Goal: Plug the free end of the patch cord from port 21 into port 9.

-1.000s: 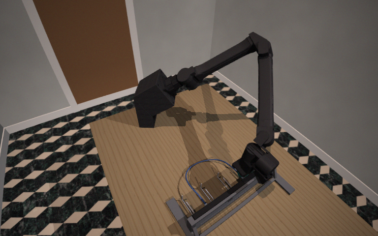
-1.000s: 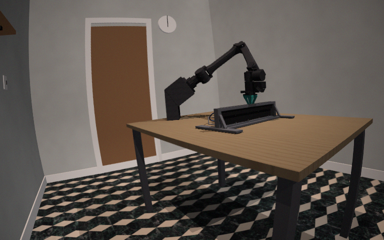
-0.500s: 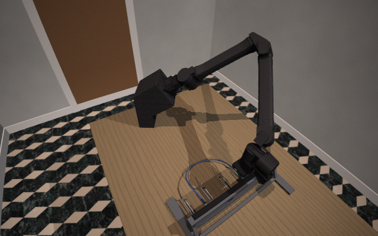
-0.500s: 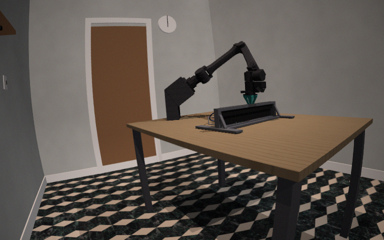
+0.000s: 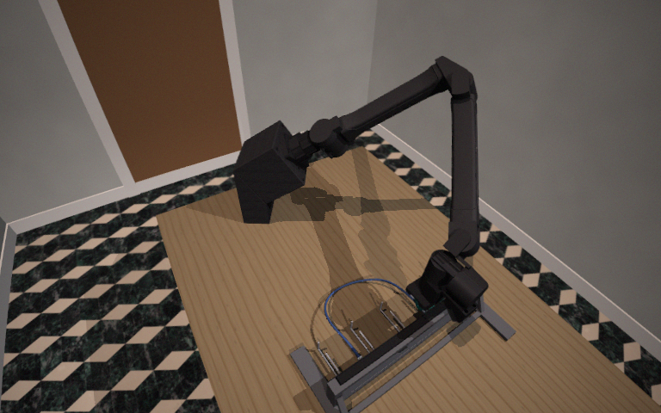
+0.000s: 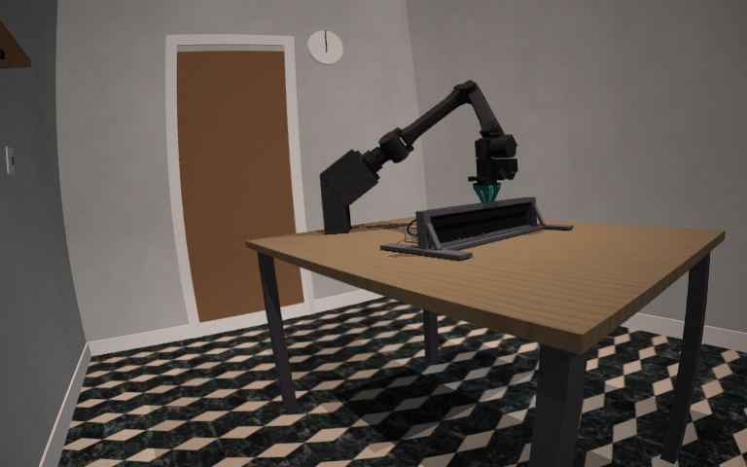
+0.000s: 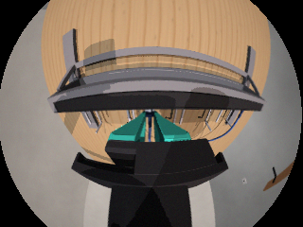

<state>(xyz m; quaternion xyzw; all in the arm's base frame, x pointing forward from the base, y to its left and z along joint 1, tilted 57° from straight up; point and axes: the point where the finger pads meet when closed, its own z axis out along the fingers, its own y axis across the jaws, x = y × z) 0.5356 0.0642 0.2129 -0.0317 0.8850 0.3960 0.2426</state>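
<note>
My gripper is now 20 mm short of the plug and 10 mm to the right of it.
</note>
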